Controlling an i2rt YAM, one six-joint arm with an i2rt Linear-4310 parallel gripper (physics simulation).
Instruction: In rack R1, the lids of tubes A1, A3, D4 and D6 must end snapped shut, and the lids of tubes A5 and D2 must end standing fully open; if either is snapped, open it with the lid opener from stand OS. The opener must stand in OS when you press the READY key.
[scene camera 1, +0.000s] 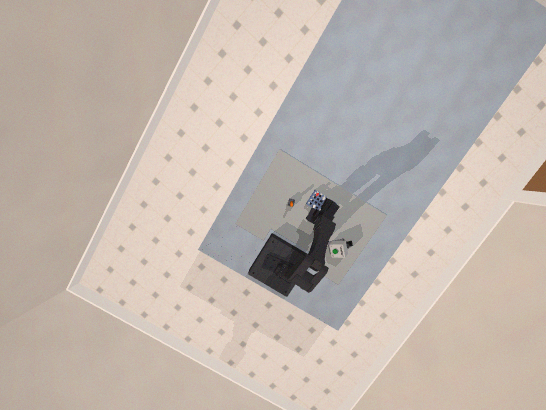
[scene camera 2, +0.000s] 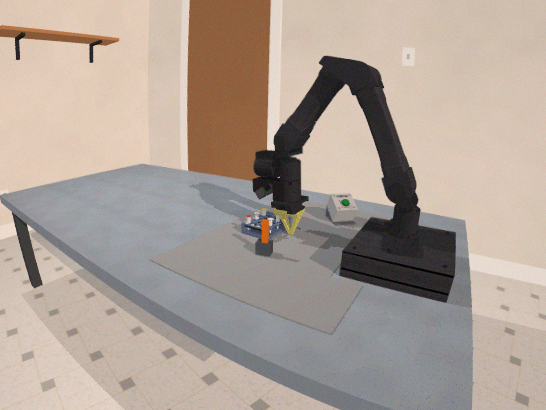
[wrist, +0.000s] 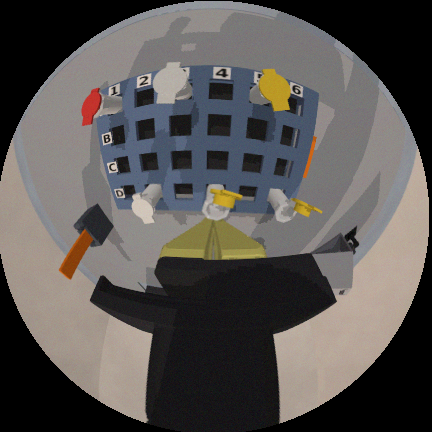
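Pixels of known places: gripper, fingertip midpoint: (scene camera 2: 290, 234); arm's base at its link origin: (scene camera 1: 282, 267) (scene camera 2: 403, 237).
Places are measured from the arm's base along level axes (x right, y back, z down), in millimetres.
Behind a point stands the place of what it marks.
Note:
Rack R1 (wrist: 200, 144) @(x 62, y -371, z 33 mm) (scene camera 2: 251, 231) @(x 12, y -398, z 56 mm) is blue and holds several tubes. In the wrist view the red lid of A1 (wrist: 91, 106), white lid of A3 (wrist: 171, 82), yellow lid of A5 (wrist: 274, 89) and white lid of D2 (wrist: 143, 208) @(x 28, y -349, z 15 mm) cover their tubes; whether each is snapped I cannot tell. The yellow lid of D4 (wrist: 223, 198) @(x 70, y -355, z 5 mm) is raised at its open mouth. The yellow lid of D6 (wrist: 304, 207) @(x 106, y -347, z 5 mm) is off its mouth, to the right. My gripper (wrist: 212, 216) @(x 58, y -301, z 63 mm) (scene camera 2: 291, 233) @(x 58, y -301, z 63 mm) is shut, empty, close by the row D side near D4. The orange opener (wrist: 76, 254) @(x -77, y -318, z 5 mm) (scene camera 2: 265, 231) @(x -86, y -315, z 4 mm) stands in dark stand OS (wrist: 97, 225) @(x -68, y -320, z 45 mm) (scene camera 2: 264, 248) @(x -95, y -313, z 44 mm).
A grey box (wrist: 336, 270) @(x 218, y -224, z 14 mm) (scene camera 2: 341, 214) @(x 195, y -185, z 31 mm) with a green key (scene camera 1: 335, 251) @(x 212, y -180, z -7 mm) (scene camera 2: 345, 202) @(x 207, y -178, z -5 mm) stands on the mat (scene camera 1: 260, 200) @(x -233, y -269, z 63 mm) (scene camera 2: 300, 295) @(x -222, y -183, z 63 mm), on the other side of the gripper from the stand. An orange strip (wrist: 310, 156) @(x 131, y -361, z 40 mm) shows at the rack's right side. The arm's black base (scene camera 2: 395, 260) @(x -126, y -16, z 3 mm) stands behind the gripper.

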